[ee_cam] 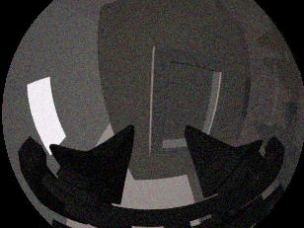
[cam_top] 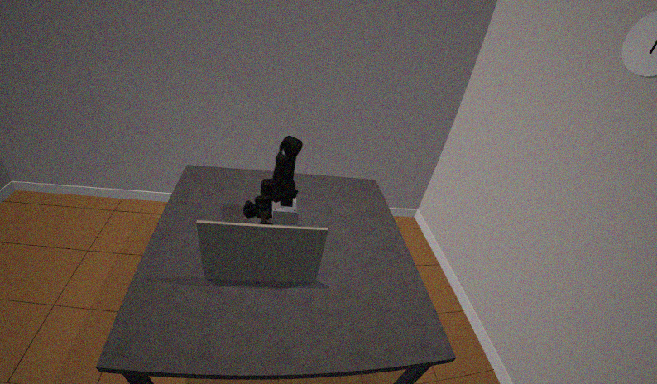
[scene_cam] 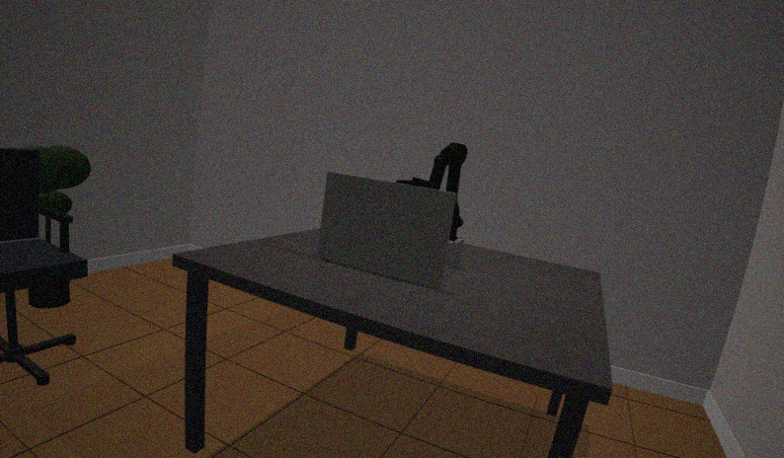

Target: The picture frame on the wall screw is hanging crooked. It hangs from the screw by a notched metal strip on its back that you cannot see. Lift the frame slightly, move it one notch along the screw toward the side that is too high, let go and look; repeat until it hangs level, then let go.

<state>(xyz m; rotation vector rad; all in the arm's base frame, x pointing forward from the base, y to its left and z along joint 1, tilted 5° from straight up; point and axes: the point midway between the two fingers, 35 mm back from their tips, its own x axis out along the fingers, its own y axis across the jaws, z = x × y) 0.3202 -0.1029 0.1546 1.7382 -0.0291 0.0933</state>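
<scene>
My gripper tip is 60 mm short of the picture frame, 50 mm above it and 10 mm to the right of it. The rest, counted from my gripper tip: grey wall panel 70 mm below, 70 mm ahead.
</scene>
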